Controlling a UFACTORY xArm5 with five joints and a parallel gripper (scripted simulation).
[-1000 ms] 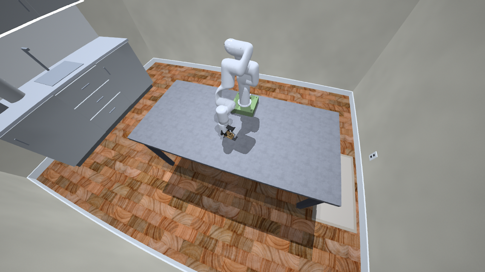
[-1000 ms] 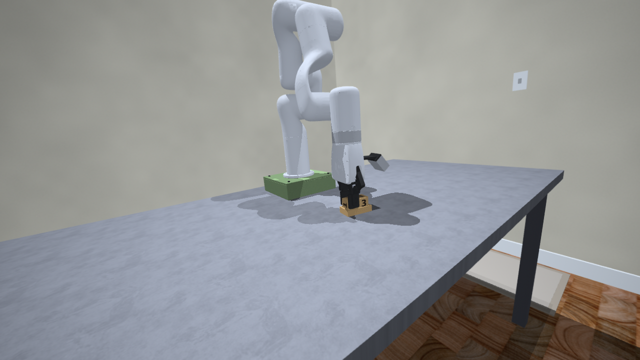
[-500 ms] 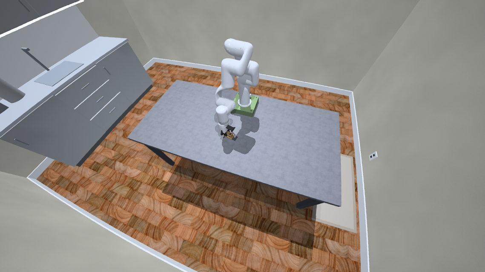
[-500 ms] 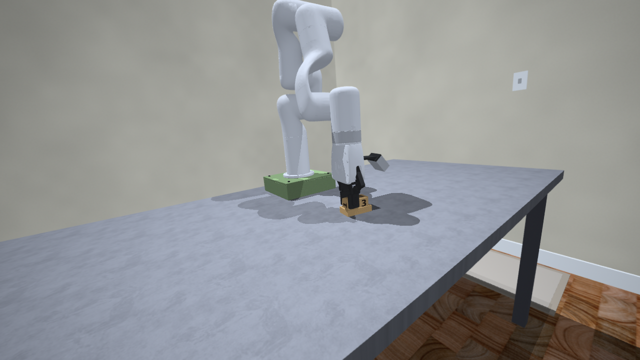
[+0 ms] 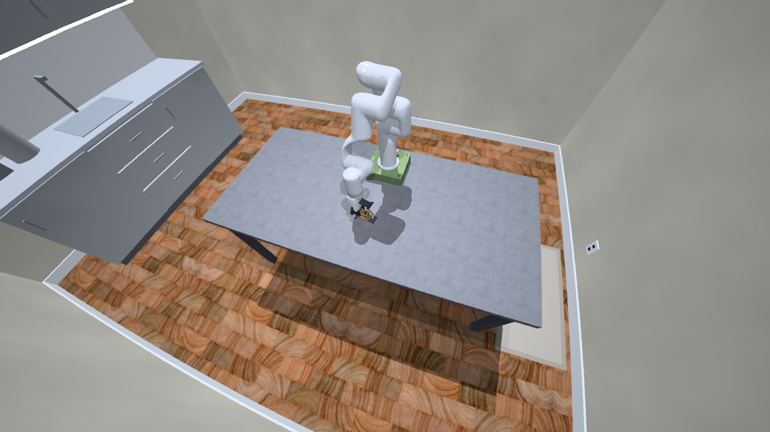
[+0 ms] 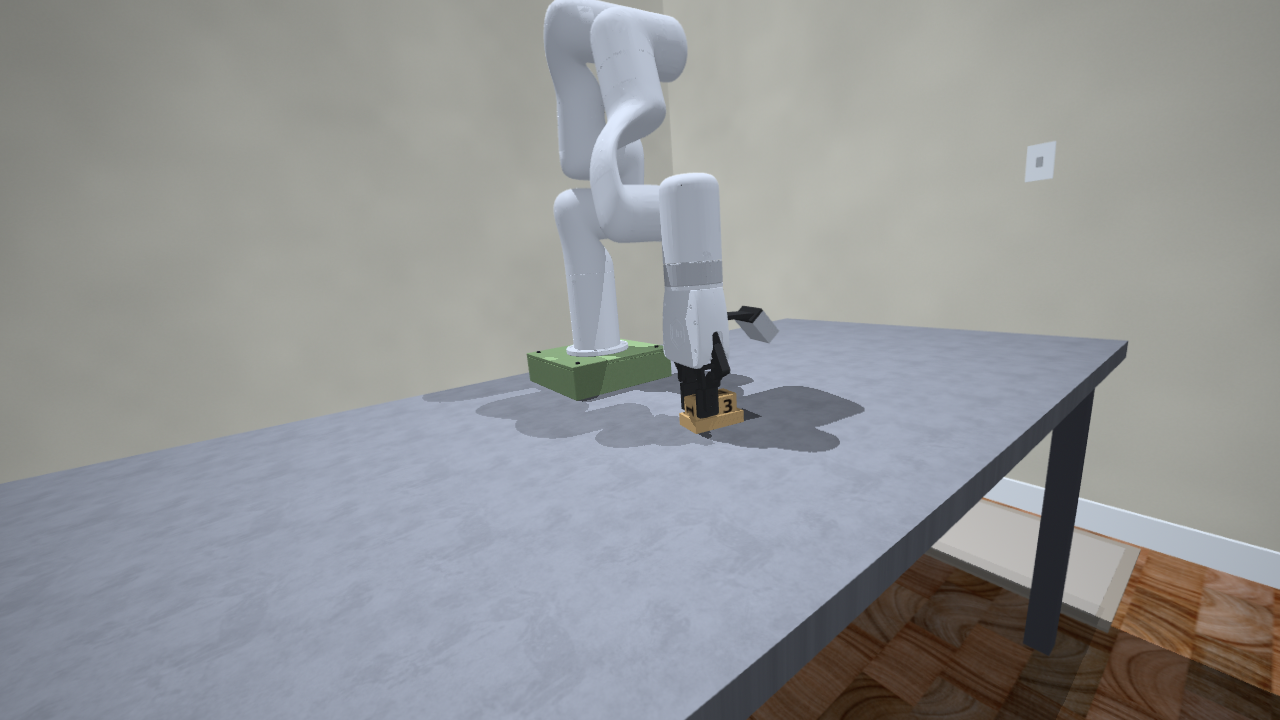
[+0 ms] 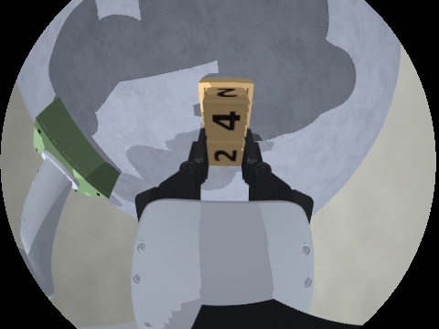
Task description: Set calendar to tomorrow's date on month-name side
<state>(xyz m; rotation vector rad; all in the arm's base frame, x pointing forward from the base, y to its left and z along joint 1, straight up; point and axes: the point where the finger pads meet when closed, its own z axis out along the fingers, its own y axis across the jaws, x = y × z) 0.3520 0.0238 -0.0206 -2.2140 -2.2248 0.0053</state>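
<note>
Now: hand 3 cm above the wooden calendar tray and 2 cm to the right of it.
</note>
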